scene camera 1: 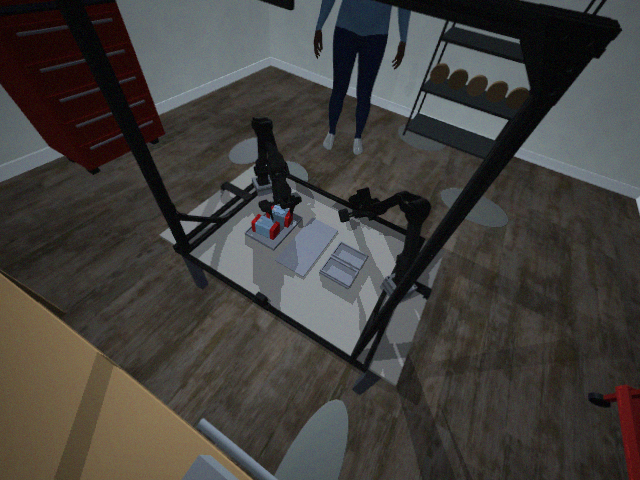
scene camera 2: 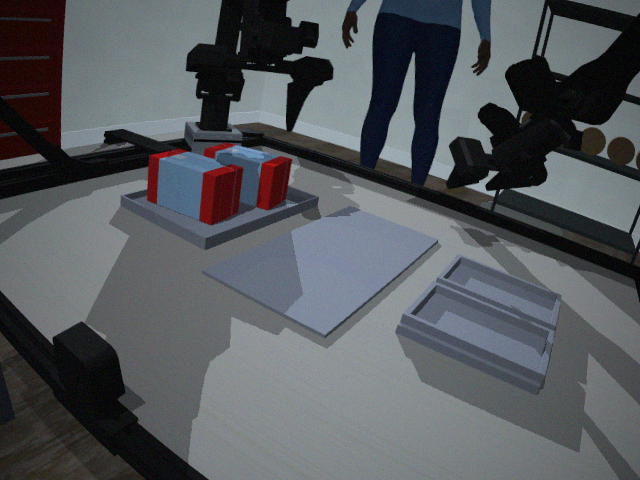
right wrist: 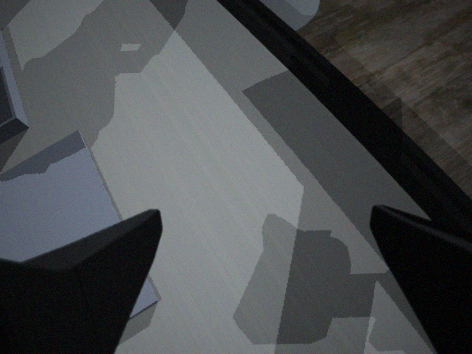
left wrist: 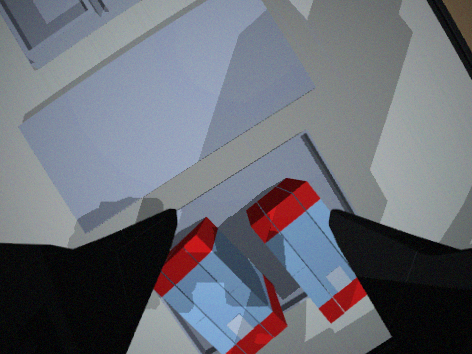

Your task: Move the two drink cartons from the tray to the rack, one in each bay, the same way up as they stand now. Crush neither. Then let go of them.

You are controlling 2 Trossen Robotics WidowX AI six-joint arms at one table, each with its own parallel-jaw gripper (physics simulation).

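Places are measured from the left arm's base along level axes (x left, y back, z up), in centimetres.
Pixels of known places: left gripper, fingertip midpoint: (scene camera 1: 282, 217) (scene camera 2: 256, 129) (left wrist: 253, 216); right gripper, fingertip midpoint: (scene camera 1: 348, 212) (scene camera 2: 467, 187) (right wrist: 265, 218); left arm's base, origin of the base link: (scene camera 1: 263, 181) (scene camera 2: 213, 127).
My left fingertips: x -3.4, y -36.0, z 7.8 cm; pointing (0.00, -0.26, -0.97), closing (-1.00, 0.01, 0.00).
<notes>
For each thing: its middle in the pictures, then the offset to it from my left fingertips.
- tray, body centre: (left wrist: 253, 247) (scene camera 2: 224, 200) (scene camera 1: 274, 225) dy +6.9, dx -1.2, dz -12.6 cm
- two-bay rack, body centre: (scene camera 2: 491, 310) (scene camera 1: 344, 263) dy -27.8, dx +20.7, dz -12.4 cm
Two blue drink cartons with red ends lie lengthwise on the tray (scene camera 1: 258, 239) (scene camera 2: 206, 241) (left wrist: 280, 160): a nearer one (scene camera 1: 264, 227) (scene camera 2: 183, 183) (left wrist: 310, 255) and a farther one (scene camera 1: 279, 210) (scene camera 2: 248, 167) (left wrist: 215, 290). The two-bay rack (scene camera 1: 347, 263) (scene camera 2: 465, 356) (left wrist: 55, 49) has no carton in either bay. My left gripper (scene camera 1: 282, 212) (scene camera 2: 253, 125) (left wrist: 253, 216) is open and empty, above the cartons; one finger is hard to make out in scene camera 2. My right gripper (scene camera 1: 351, 214) (scene camera 2: 474, 184) (right wrist: 265, 218) is open and empty, above the table's far side.
A thin flat panel (scene camera 1: 308, 248) (scene camera 2: 330, 268) (left wrist: 150, 100) (right wrist: 50, 210) lies between tray and rack. A black frame rail (scene camera 1: 310, 331) (right wrist: 340, 95) borders the table, with posts rising around it. A person (scene camera 1: 359, 62) (scene camera 2: 413, 77) stands beyond the far side.
</notes>
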